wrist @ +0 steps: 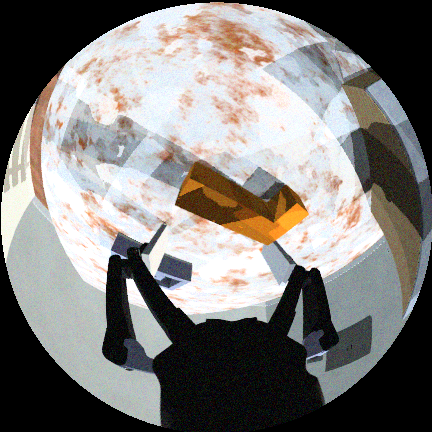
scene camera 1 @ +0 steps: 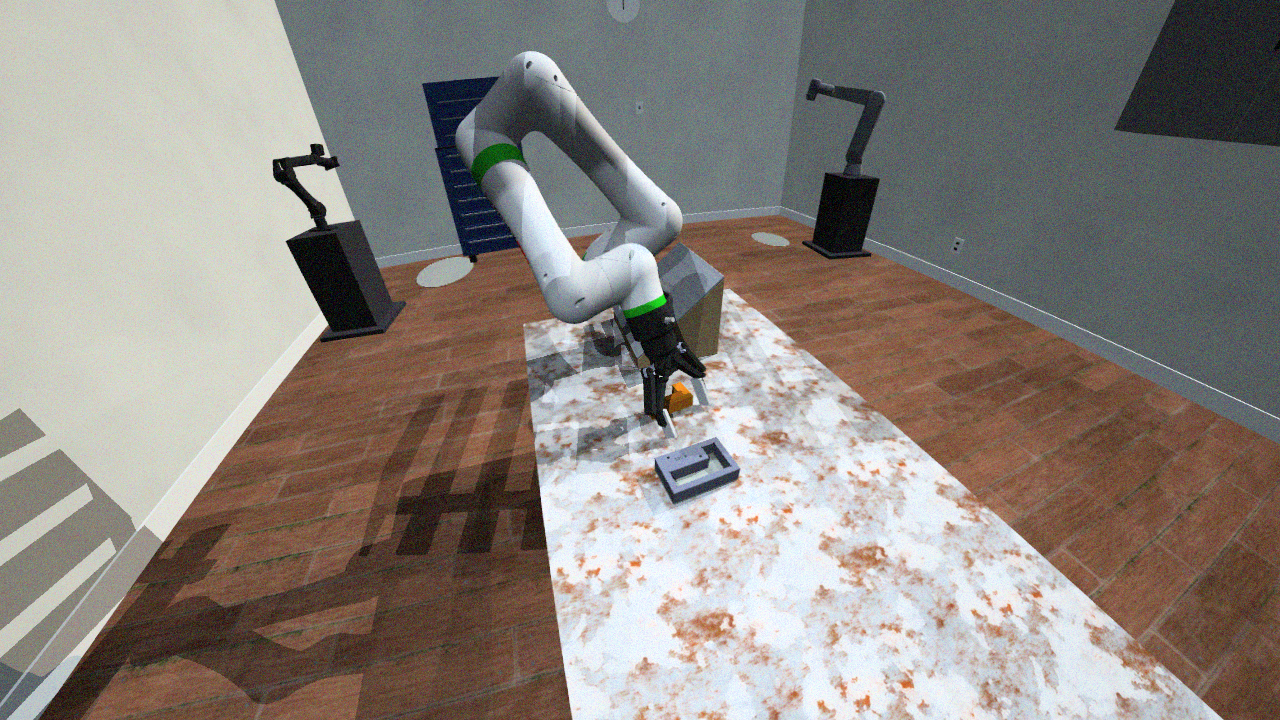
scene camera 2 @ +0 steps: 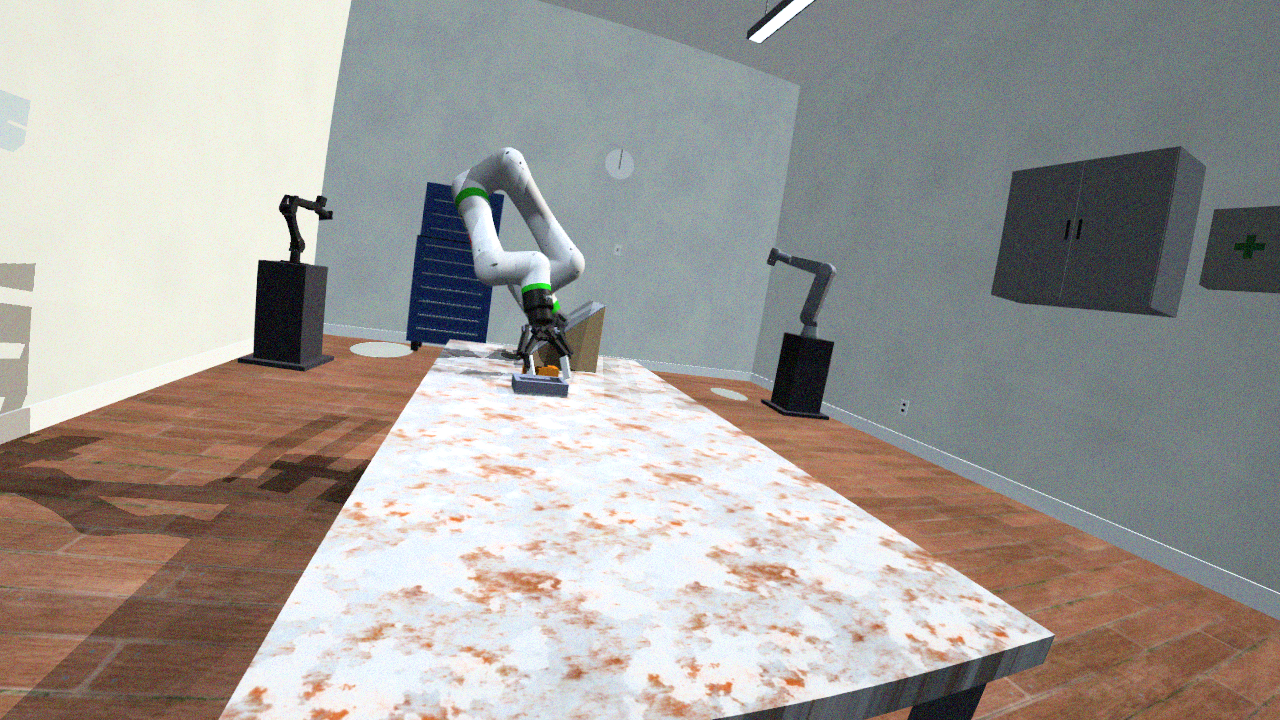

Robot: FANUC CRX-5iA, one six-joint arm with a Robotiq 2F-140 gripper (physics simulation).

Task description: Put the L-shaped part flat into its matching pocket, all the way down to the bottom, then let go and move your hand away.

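Places are measured from the arm's base along level axes (x ahead, y left, z up), in millimetres.
Pixels of known places: gripper, fingertip midpoint: [wrist: 216, 240] [scene camera 1: 689, 419].
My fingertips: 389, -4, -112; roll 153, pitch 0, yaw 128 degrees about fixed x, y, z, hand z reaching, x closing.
Ahead of a thing's pixels: the offset from my fingertips to its top centre, as dx, dy, dz. Level surfaces: height alone.
The orange L-shaped part @(-70, -35, +21) [scene camera 1: 681, 399] [scene camera 2: 546, 371] [wrist: 270, 231] lies on the table behind the pocket block, outside the pocket. The grey-blue block @(+145, -30, +28) [scene camera 1: 707, 486] [scene camera 2: 539, 387] [wrist: 178, 266] stands on the table with its L-shaped pocket facing up; pale floor shows in the pocket in scene camera 1. My gripper [scene camera 1: 685, 411] [scene camera 2: 547, 366] [wrist: 216, 240] is open, low over the table at the part, its fingers wide apart with nothing gripped. In the wrist view the part shows just beyond the fingertips, and the left finger hides some of the block. Whether a fingertip touches the part I cannot tell.
A large wedge-shaped box [scene camera 1: 707, 324] [scene camera 2: 588, 342] [wrist: 386, 215] with tan sides and a grey top stands behind the gripper, near the arm's base. The long white table @(dz -9) [scene camera 1: 805, 573] [scene camera 2: 626, 537] with rust-coloured patches has its left edge not far from the block.
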